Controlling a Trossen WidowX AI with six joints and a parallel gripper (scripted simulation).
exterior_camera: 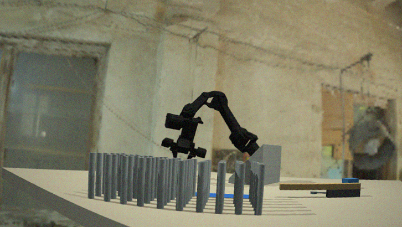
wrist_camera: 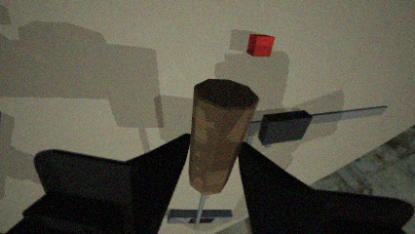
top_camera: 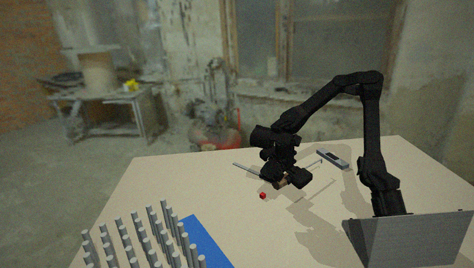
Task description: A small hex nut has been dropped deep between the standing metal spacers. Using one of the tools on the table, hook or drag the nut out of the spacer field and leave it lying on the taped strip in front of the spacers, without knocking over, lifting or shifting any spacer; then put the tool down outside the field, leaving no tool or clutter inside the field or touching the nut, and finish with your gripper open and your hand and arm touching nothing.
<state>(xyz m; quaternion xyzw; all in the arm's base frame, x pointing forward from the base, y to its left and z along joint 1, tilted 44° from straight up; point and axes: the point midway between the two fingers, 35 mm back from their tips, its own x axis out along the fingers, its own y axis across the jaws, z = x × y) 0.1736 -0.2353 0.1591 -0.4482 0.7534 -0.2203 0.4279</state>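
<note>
The blue taped strip is 28 cm ahead of my gripper tip, 22 cm to the left of it and 6 cm below it. Round my gripper tip: small red cube: 8 cm ahead, 1 cm to the right, 6 cm below; then grey flat block: 27 cm behind, 18 cm to the right, 5 cm below.
</note>
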